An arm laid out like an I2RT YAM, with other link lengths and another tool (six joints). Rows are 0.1 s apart.
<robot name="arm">
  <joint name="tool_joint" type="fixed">
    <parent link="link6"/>
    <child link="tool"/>
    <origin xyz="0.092 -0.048 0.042" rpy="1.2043 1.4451 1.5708"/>
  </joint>
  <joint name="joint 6" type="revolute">
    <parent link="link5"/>
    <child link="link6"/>
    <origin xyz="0.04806 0 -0.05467"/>
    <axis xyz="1 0 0"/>
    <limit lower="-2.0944" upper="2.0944"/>
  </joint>
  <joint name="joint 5" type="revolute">
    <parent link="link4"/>
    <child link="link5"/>
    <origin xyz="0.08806 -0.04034 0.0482"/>
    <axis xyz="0 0 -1"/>
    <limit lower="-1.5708" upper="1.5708"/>
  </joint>
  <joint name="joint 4" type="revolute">
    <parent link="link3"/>
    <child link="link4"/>
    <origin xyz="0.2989 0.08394 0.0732"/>
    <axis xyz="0 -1 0"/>
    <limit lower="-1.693" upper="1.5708"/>
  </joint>
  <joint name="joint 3" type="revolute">
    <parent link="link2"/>
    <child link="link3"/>
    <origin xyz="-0.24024 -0.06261 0"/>
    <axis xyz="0 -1 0"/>
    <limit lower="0" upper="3.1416"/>
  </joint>
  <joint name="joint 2" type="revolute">
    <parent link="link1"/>
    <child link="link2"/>
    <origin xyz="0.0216 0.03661 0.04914"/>
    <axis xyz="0 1 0"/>
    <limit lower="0" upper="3.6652"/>
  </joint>
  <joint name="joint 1" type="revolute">
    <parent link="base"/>
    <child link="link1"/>
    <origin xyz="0 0 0.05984"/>
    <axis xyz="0 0 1"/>
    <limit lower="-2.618" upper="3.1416"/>
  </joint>
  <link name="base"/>
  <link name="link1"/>
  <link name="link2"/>
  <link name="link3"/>
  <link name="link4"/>
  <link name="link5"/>
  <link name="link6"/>
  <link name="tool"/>
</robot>
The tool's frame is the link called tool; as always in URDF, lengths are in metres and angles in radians.
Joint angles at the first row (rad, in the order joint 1, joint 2, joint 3, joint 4, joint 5, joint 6):
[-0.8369 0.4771 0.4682 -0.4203 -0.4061 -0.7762]
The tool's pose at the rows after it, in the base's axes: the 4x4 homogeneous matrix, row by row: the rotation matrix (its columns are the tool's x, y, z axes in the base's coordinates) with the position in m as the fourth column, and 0 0 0 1 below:
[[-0.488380 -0.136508 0.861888 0.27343], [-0.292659 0.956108 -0.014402 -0.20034], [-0.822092 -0.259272 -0.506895 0.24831], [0 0 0 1]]
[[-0.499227 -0.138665 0.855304 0.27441], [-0.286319 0.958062 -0.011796 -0.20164], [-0.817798 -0.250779 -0.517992 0.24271], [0 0 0 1]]
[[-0.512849 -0.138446 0.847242 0.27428], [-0.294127 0.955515 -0.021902 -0.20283], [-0.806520 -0.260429 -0.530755 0.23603], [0 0 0 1]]
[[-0.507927 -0.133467 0.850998 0.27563], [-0.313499 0.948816 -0.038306 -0.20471], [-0.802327 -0.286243 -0.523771 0.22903], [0 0 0 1]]
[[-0.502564 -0.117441 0.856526 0.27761], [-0.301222 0.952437 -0.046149 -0.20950], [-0.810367 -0.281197 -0.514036 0.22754], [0 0 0 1]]
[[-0.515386 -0.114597 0.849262 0.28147], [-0.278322 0.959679 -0.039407 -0.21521], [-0.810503 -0.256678 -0.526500 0.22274], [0 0 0 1]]
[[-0.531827 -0.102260 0.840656 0.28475], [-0.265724 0.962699 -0.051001 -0.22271], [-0.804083 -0.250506 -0.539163 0.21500], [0 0 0 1]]
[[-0.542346 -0.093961 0.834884 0.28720], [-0.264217 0.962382 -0.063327 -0.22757], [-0.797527 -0.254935 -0.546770 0.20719], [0 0 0 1]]
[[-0.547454 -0.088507 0.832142 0.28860], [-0.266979 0.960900 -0.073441 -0.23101], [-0.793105 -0.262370 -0.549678 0.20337], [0 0 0 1]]
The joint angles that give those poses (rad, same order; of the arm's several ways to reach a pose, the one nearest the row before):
[-0.8362 0.4827 0.4596 -0.4037 -0.4058 -0.7792]
[-0.8362 0.4937 0.4557 -0.4042 -0.4027 -0.7834]
[-0.8377 0.4933 0.4392 -0.3962 -0.3918 -0.8012]
[-0.8368 0.4890 0.4000 -0.3408 -0.3830 -0.8111]
[-0.8354 0.5124 0.3964 -0.3037 -0.3751 -0.7915]
[-0.8352 0.5640 0.4153 -0.2944 -0.3714 -0.7824]
[-0.8359 0.6135 0.4183 -0.2613 -0.3535 -0.7824]
[-0.8349 0.6464 0.4085 -0.2225 -0.3379 -0.7869]
[-0.8360 0.6682 0.4037 -0.1944 -0.3291 -0.7924]

